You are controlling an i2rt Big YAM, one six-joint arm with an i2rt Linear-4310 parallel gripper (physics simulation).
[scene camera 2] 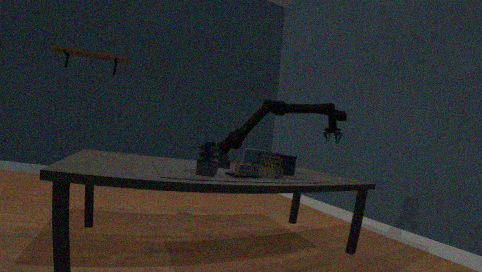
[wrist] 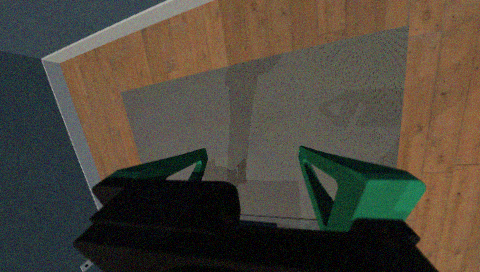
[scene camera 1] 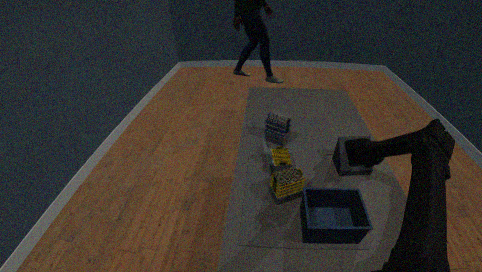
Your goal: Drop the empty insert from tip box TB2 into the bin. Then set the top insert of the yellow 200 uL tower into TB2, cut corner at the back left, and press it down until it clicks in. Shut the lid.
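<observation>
My gripper (scene camera 2: 332, 139) (wrist: 250, 152) is open and empty, high above the table's far right end in scene camera 2; its fingers do not show in scene camera 1. Tip box TB2 (scene camera 2: 245, 170) stands with its clear lid (scene camera 2: 254, 154) raised. A yellow insert (scene camera 1: 281, 156) sits on TB2. The yellow 200 uL tower (scene camera 1: 287, 184) (scene camera 2: 270, 162), several stacked inserts on a grey base, stands between TB2 and the bin in scene camera 1. The dark blue bin (scene camera 1: 334, 217) (scene camera 2: 288, 165) (wrist: 257, 224) is open-topped, and no insert shows inside it. The cut corners are too small to tell.
A blue-grey tower (scene camera 1: 277, 125) (scene camera 2: 207, 164) stands on TB2's other side from the yellow tower. The arm rises from a grey base (scene camera 1: 352, 166) beside the row of boxes. A person (scene camera 1: 255, 35) walks behind the table. A shelf (scene camera 2: 90, 53) hangs on the wall.
</observation>
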